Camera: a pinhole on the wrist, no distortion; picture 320 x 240 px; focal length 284.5 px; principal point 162.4 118.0 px. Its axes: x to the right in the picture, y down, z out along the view. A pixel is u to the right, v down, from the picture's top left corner.
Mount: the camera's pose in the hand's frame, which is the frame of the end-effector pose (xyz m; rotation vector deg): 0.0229 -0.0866 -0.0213 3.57 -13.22 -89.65
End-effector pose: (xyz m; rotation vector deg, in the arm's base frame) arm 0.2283 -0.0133 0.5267 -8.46 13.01 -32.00
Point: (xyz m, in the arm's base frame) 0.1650 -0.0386 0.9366
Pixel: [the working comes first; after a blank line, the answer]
In the camera's frame: 0.0921 -0.0566 0.4088

227 79
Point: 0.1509 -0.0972 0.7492
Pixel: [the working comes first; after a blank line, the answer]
In the camera's frame: 0.0902 -0.0403 0.2126

283 64
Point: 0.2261 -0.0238 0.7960
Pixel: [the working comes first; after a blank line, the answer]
In the camera's frame: 0.0077 -0.0124 0.2878

170 106
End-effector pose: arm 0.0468 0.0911 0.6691 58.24 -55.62 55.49
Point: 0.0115 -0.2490 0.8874
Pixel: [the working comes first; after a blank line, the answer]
In the camera's frame: -0.0478 0.1876 0.3823

outside the picture
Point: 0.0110 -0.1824 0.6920
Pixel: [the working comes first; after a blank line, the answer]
In the camera's frame: -0.0299 -0.0031 0.3054

135 115
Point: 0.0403 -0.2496 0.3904
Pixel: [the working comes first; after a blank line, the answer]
In the camera's frame: 0.0821 -0.2909 0.3372

outside the picture
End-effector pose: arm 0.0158 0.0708 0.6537 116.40 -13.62 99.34
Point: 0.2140 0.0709 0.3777
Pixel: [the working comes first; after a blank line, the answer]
In the camera's frame: 0.0849 -0.2063 0.2613

outside the picture
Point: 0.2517 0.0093 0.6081
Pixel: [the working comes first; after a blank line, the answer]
In the camera's frame: -0.0041 0.0181 0.2664

158 137
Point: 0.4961 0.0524 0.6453
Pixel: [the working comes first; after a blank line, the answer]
In the camera's frame: 0.1457 0.1412 0.4257

260 212
